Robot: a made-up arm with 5 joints.
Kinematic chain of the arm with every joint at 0, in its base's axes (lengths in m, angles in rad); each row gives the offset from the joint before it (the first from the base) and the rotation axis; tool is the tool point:
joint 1: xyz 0 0 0.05 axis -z
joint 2: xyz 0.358 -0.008 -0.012 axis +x
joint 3: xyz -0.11 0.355 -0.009 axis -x
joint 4: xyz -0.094 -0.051 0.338 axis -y
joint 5: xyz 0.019 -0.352 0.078 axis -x
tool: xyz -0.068 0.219 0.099
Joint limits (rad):
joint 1: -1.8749..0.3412
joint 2: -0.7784..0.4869
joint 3: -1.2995..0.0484
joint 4: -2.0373..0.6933
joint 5: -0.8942..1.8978
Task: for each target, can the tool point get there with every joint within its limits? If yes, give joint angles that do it. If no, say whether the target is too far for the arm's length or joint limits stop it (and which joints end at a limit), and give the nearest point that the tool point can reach.
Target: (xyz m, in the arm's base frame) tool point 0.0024 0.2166 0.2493
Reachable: yes | joints -0.8255 -0.5667 -0.5067 -1.0082 0.5876
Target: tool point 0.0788 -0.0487 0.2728
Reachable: yes | joints -0.4285 0.3690 -0.3380 -1.1885 1.2035
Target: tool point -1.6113 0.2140 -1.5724
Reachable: no: too far | nearest point -0.2686 0.1456 -0.2137 | short by 1.911 m
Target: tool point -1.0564 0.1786 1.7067
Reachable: no: too far | nearest point -0.3697 0.1133 0.6046 | short by 1.300 m
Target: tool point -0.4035 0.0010 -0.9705
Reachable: no: joint limits stop it (at a limit: joint 1, joint 3, joint 5) | nearest point -0.1536 0.1028 -0.2799 | short by 0.741 m
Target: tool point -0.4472 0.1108 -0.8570
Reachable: no: joint limits stop it (at a limit: joint 1, joint 3, joint 5) | nearest point -0.1800 0.1353 -0.2723 | short by 0.643 m
